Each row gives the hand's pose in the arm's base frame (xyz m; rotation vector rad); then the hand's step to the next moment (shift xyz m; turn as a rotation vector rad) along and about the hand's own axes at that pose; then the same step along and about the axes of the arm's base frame.
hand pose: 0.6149 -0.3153 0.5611 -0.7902 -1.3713 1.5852
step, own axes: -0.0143 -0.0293 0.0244 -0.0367 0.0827 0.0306
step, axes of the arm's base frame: -0.0096 -0.0229 0.0323 -0.0287 -0.0473 -0.0779
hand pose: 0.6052 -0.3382 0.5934 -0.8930 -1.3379 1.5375
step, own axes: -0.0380 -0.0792 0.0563 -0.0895 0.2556 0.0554
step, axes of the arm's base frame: -0.0260 -0.0531 0.0859 -0.0608 -0.1101 -0.2462
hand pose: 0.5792 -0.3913 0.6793 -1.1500 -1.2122 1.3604
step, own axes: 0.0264 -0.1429 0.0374 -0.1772 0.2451 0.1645
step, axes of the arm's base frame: -0.0313 0.0309 0.1435 -0.1588 -0.2080 -0.2237
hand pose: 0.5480 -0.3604 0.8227 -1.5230 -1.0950 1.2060
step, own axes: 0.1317 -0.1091 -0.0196 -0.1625 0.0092 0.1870
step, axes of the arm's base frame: 0.0253 0.1497 0.0811 -0.2056 -0.1385 -0.0015
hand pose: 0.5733 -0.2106 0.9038 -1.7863 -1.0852 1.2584
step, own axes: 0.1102 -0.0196 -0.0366 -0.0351 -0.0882 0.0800
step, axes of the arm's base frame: 0.0502 0.1056 -0.0138 -0.1039 0.0102 0.0671
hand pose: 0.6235 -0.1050 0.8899 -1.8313 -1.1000 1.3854
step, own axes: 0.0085 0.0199 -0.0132 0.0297 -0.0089 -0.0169
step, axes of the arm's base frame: 0.0189 -0.0019 -0.0168 0.0173 0.0307 -0.0018
